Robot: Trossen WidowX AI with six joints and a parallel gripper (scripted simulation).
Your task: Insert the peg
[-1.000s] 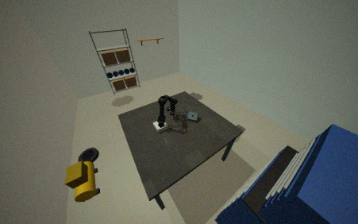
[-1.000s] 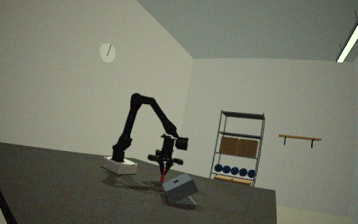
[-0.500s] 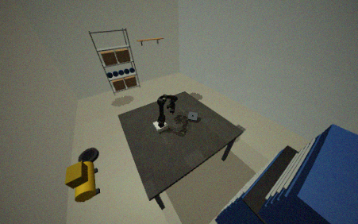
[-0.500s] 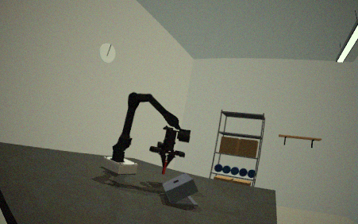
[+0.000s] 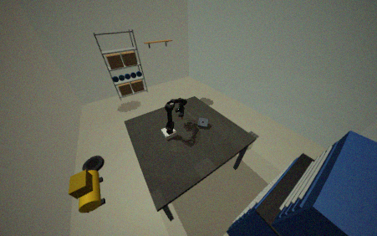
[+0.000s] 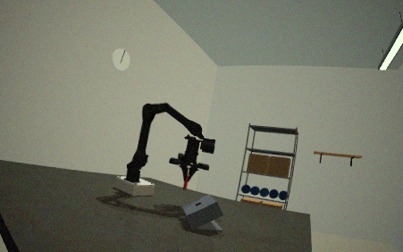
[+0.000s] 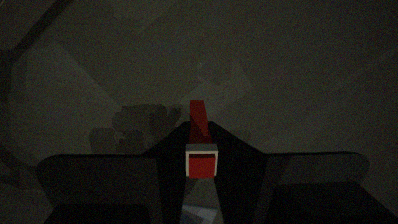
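Right now the panel is 22 cm to the right of my gripper tip, 19 cm ahead of it and 7 cm below it. Also, from my gripper tip: red square peg 2 cm above.
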